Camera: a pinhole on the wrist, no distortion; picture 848 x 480 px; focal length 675.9 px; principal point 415.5 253.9 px. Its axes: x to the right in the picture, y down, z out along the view. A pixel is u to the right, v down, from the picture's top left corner.
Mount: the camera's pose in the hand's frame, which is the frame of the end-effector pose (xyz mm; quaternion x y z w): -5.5 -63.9 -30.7 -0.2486 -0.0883 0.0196 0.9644
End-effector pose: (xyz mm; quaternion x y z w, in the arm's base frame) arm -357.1 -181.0 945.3 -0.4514 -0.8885 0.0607 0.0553
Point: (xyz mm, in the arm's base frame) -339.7 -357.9 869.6
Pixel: outside the picture
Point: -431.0 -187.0 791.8
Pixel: outside the picture
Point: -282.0 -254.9 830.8
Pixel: 151 327
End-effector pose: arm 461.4 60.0 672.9 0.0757 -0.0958 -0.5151 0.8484
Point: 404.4 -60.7 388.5
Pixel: behind the camera
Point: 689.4 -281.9 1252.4
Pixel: outside the picture
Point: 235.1 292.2 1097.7
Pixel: 177 19
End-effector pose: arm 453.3 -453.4 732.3 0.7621 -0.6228 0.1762 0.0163
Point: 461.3 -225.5 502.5
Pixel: outside the picture
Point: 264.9 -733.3 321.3
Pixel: 692 414
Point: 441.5 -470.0 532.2
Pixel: 434 246
